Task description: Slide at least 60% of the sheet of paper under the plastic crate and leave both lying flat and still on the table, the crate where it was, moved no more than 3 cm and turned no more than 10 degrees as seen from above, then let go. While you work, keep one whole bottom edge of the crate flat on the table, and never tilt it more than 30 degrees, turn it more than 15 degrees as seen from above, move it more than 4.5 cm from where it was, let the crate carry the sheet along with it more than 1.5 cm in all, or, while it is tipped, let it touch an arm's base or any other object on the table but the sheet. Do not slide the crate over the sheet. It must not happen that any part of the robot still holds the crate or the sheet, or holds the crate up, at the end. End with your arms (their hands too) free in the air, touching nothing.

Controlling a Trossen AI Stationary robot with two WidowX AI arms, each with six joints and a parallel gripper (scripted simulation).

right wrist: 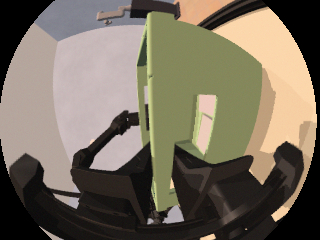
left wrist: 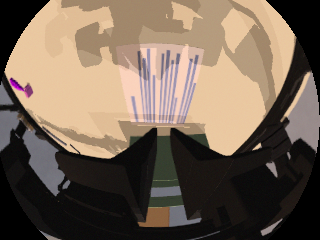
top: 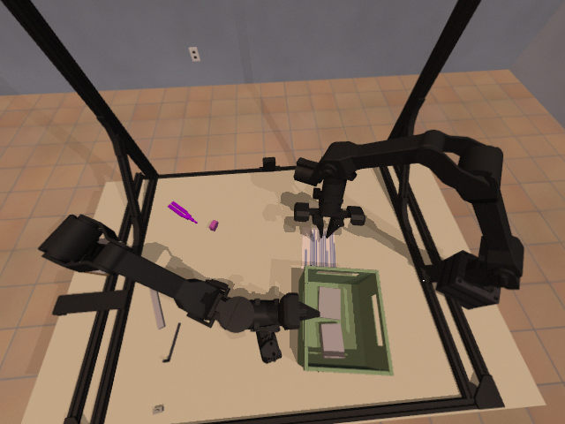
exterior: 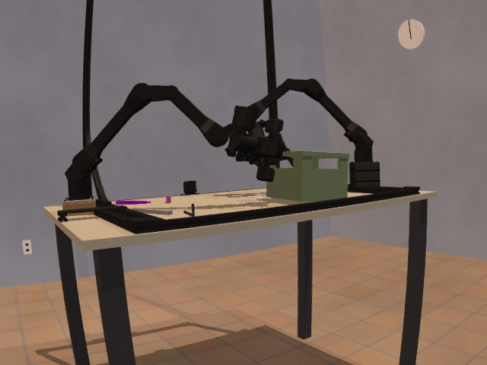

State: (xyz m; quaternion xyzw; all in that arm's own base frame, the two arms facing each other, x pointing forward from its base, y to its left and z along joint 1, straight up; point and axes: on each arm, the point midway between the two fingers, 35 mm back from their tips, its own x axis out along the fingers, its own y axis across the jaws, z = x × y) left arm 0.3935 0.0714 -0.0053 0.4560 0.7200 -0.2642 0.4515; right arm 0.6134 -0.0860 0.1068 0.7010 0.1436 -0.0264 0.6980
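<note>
My left gripper is now 30 mm short of the sheet of paper, 10 mm to the left of it and 100 mm above it. From my left hand the other things lie so: grey bar (220 mm ahead, 470 mm to the right, 100 mm below); green plastic crate (230 mm ahead, 30 mm to the left, 30 mm below); small purple block (30 mm behind, 350 mm to the right, 90 mm below).
</note>
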